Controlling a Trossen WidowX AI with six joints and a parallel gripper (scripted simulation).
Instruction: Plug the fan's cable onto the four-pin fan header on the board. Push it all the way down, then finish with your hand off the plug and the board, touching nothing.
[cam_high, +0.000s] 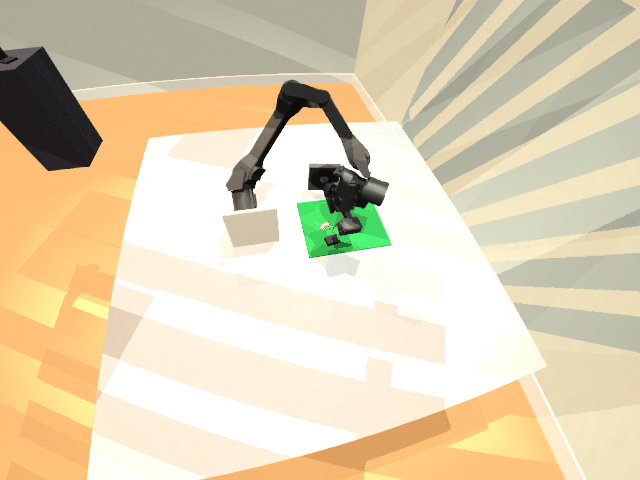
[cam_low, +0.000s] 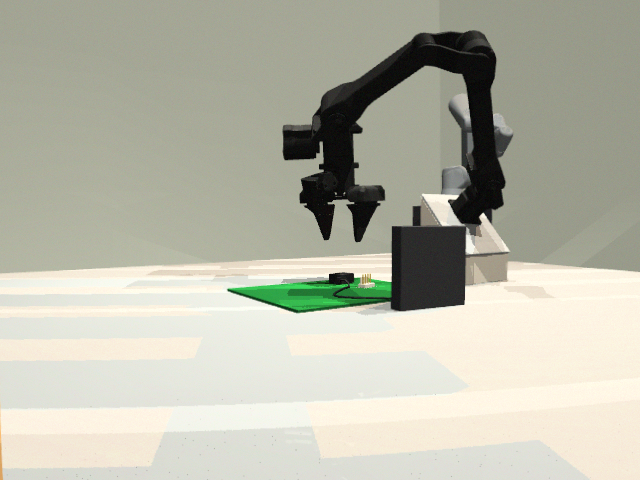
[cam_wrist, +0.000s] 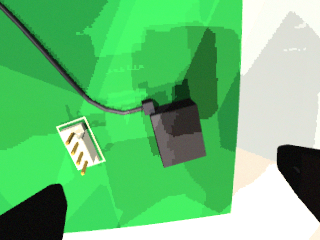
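Right now my gripper tip is 1 cm past the black plug, 2 cm to the left of it and 7 cm above it. From my gripper tip the other things lie so: black fan 1 cm ahead, 24 cm to the left, 3 cm below; four-pin header 2 cm behind, 5 cm to the left, 9 cm below.
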